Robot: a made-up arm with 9 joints. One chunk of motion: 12 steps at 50 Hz.
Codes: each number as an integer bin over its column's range. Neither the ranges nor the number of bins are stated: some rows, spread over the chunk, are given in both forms.
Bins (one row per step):
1: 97 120 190 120 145 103
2: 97 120 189 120 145 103
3: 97 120 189 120 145 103
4: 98 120 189 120 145 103
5: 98 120 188 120 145 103
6: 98 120 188 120 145 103
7: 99 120 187 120 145 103
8: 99 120 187 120 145 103
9: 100 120 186 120 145 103
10: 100 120 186 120 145 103
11: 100 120 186 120 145 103
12: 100 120 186 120 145 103
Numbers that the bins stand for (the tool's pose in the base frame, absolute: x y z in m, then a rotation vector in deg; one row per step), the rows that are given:
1: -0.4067 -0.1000 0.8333 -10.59 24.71 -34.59
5: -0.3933 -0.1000 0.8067 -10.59 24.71 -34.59
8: -0.3800 -0.1000 0.7933 -10.59 24.71 -34.59
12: -0.3667 -0.1000 0.7800 -10.59 24.71 -34.59
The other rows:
2: -0.4067 -0.1000 0.8200 -10.59 24.71 -34.59
3: -0.4067 -0.1000 0.8200 -10.59 24.71 -34.59
4: -0.3933 -0.1000 0.8200 -10.59 24.71 -34.59
6: -0.3933 -0.1000 0.8067 -10.59 24.71 -34.59
7: -0.3800 -0.1000 0.7933 -10.59 24.71 -34.59
9: -0.3667 -0.1000 0.7800 -10.59 24.71 -34.59
10: -0.3667 -0.1000 0.7800 -10.59 24.71 -34.59
11: -0.3667 -0.1000 0.7800 -10.59 24.71 -34.59

